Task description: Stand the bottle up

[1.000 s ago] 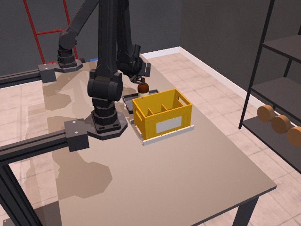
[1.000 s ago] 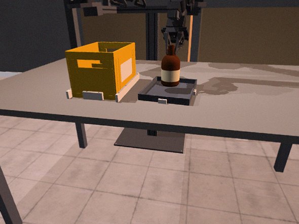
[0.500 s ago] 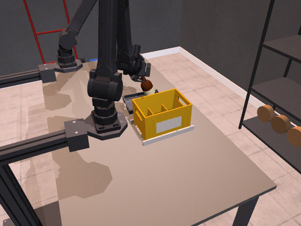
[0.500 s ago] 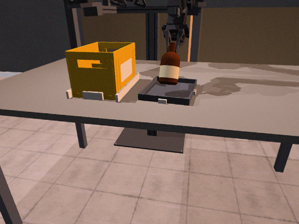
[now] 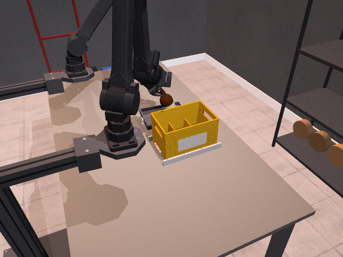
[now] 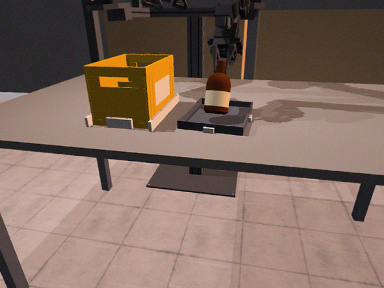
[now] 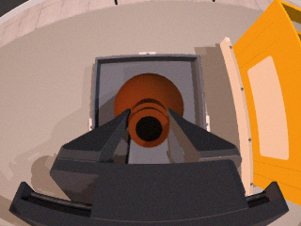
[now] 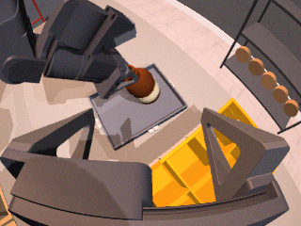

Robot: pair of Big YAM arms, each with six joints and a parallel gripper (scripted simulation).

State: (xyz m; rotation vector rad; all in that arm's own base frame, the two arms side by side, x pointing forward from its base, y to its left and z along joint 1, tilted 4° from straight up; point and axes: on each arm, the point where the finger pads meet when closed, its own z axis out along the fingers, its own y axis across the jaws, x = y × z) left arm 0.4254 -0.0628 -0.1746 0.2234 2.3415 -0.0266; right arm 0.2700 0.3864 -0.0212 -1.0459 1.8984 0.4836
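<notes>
My left gripper is now 5 cm above the brown bottle and 2 cm short of it. From my left hand the other things lie so: yellow crate (27 cm to the right, 7 cm below, 3 cm behind); then dark tray (14 cm below).
</notes>
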